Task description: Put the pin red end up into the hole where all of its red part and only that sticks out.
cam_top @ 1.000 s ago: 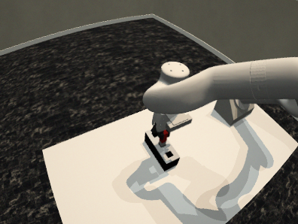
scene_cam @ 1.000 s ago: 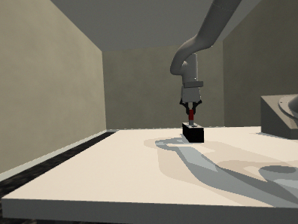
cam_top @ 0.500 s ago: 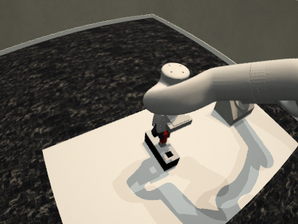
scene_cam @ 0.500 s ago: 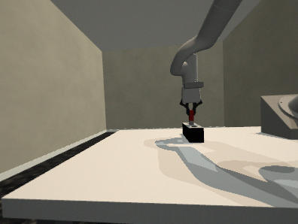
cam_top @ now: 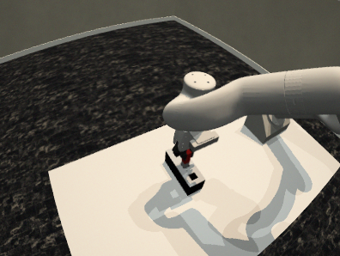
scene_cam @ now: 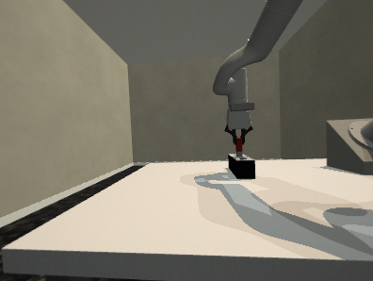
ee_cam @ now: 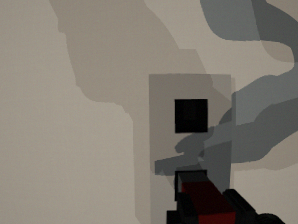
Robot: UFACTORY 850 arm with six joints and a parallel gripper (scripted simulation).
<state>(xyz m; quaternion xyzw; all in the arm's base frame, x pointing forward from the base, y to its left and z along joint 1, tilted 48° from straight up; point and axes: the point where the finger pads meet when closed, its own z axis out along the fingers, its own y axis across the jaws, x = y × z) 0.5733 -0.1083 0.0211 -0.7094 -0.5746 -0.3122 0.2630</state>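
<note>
Now: hand 10 mm above the pin. Round my hand: black block (110 mm below).
</note>
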